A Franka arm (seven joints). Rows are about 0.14 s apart.
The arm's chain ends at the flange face. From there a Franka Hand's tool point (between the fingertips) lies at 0.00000 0.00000 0.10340 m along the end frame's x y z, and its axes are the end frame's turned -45 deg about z.
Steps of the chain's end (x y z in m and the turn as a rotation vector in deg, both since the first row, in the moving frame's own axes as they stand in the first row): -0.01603 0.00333 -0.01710 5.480 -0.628 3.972; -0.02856 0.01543 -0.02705 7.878 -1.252 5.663; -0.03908 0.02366 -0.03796 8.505 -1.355 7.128; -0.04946 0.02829 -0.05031 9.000 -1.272 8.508; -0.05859 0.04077 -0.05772 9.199 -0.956 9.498; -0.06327 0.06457 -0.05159 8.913 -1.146 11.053; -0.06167 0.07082 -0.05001 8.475 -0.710 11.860; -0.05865 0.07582 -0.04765 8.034 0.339 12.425
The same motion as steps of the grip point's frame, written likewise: -0.00724 -0.01654 -0.01758 4.319 3.431 3.972; -0.02212 -0.02046 -0.02805 6.456 4.685 5.663; -0.03452 -0.02284 -0.03912 6.972 5.056 7.128; -0.04422 -0.02725 -0.05161 7.263 5.465 8.508; -0.05876 -0.02458 -0.05906 7.181 5.829 9.498; -0.07936 -0.01083 -0.05286 7.113 5.492 11.053; -0.08268 -0.00410 -0.05114 6.495 5.491 11.860; -0.08346 0.00358 -0.04866 5.441 5.921 12.425
